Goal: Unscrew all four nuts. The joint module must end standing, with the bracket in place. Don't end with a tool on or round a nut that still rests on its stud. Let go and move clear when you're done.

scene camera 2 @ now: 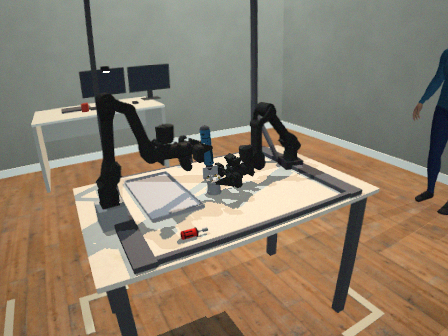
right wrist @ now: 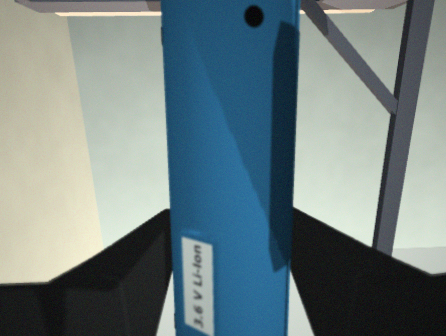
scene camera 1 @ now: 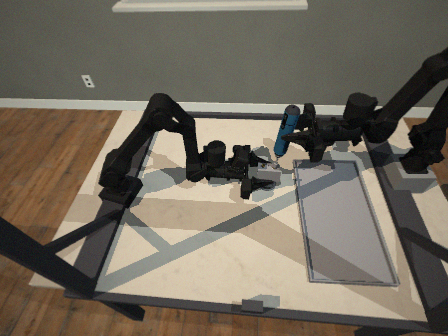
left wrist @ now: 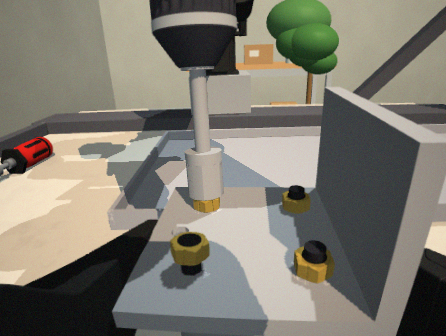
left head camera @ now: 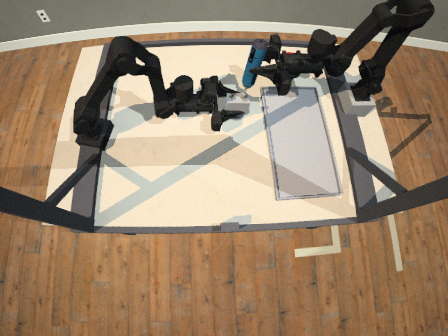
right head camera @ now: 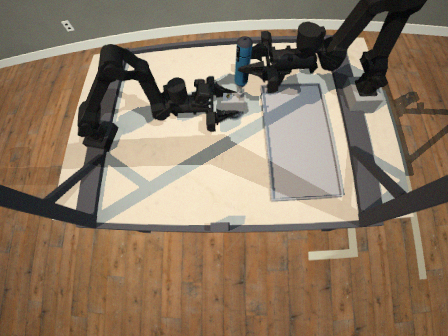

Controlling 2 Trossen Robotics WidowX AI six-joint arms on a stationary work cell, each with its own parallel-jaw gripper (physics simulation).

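Places are measured from the left arm's base along level axes (x up, y back, z right), in millimetres.
Pixels of known places: left gripper, between the fingertips: (scene camera 2: 211,180) (scene camera 1: 272,172) (left wrist: 248,228); right gripper, between the fingertips: (scene camera 2: 210,145) (right wrist: 228,218) (scene camera 1: 280,132) (left head camera: 248,64) (right head camera: 237,63); left arm's base, origin of its link: (scene camera 2: 290,158) (scene camera 1: 119,186) (left head camera: 92,130) (right head camera: 97,133); right arm's base, origin of its link: (scene camera 2: 109,203) (scene camera 1: 412,165) (left wrist: 219,73) (left head camera: 360,93) (right head camera: 365,88).
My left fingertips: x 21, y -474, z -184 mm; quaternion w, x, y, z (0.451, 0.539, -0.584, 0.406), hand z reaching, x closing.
For each thing: its top centre in the pictures, then the offset to it from my left fingertips.
- standing joint module, centre of its top: (scene camera 2: 213,176) dx +15, dy +12, dz +3 mm
- blue electric driver, centre of its top: (right head camera: 240,39) (left head camera: 256,41) (scene camera 1: 289,107) (scene camera 2: 206,125) dx +248, dy -14, dz -22 mm
- far left nut, centre of its top: (left wrist: 206,194) dx +13, dy -2, dz -18 mm
- far right nut, centre of its top: (left wrist: 296,195) dx +13, dy -8, dz +17 mm
- shallow grey tray, centre of its top: (left wrist: 340,153) (right head camera: 299,135) (scene camera 1: 336,210) (left head camera: 300,136) (scene camera 2: 160,191) dx -43, dy -217, dz +57 mm
- red screwdriver, centre of its top: (left wrist: 14,147) (scene camera 2: 194,228) dx -29, dy -136, dz -305 mm
The grey bracket (left wrist: 245,295) (scene camera 2: 210,171) sits on the standing joint module (scene camera 2: 213,189). My left gripper (left head camera: 240,104) (scene camera 1: 271,174) is shut on the joint module, its fingers on either side under the bracket. My right gripper (right wrist: 228,218) (left head camera: 259,59) is shut on the blue electric driver (right wrist: 225,125) (scene camera 1: 287,131) (scene camera 2: 205,142), held upright. In the left wrist view its socket (left wrist: 204,172) stands over the far left nut (left wrist: 206,204), whose lower part shows. The near left nut (left wrist: 190,247) sits raised on its stud. The far right nut (left wrist: 296,201) and near right nut (left wrist: 314,264) sit low, stud tops showing.
A shallow grey tray (left head camera: 273,172) (scene camera 2: 150,216) lies beside the module. A red screwdriver (scene camera 2: 190,233) (left wrist: 32,152) lies on the table, near the edge in scene camera 2. The bracket's upright wall (left wrist: 370,190) rises beside the right nuts. Dark frame rails (scene camera 1: 175,300) edge the table.
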